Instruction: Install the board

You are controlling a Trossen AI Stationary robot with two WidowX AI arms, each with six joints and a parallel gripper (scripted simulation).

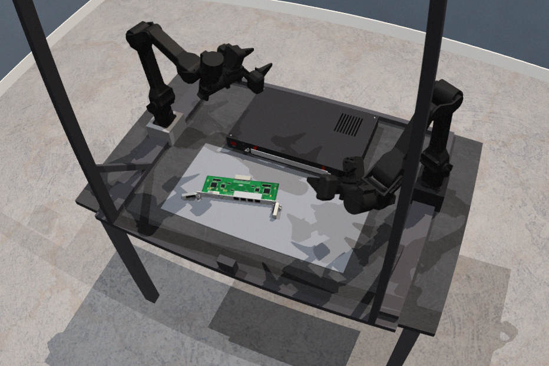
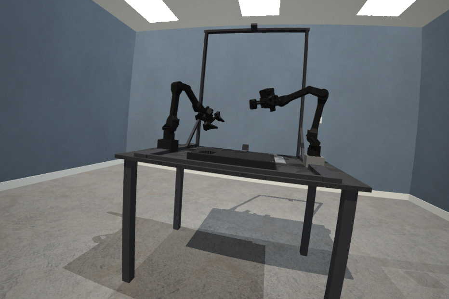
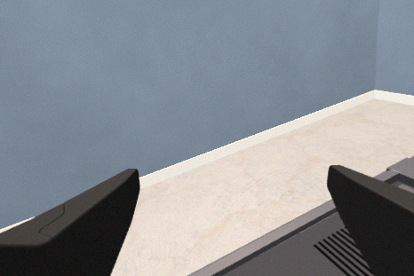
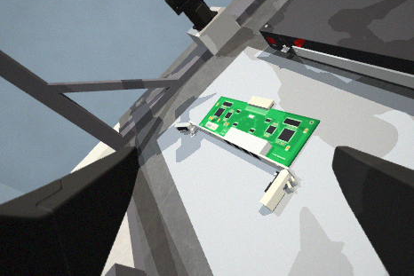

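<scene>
Right now the green board is 24 cm behind my left hand, 1 cm to the right of it and 34 cm below it. From my left hand the other things lie so: pale grey mat: 21 cm behind, 10 cm to the right, 37 cm below; then black enclosure: 6 cm ahead, 12 cm to the right, 32 cm below.
</scene>
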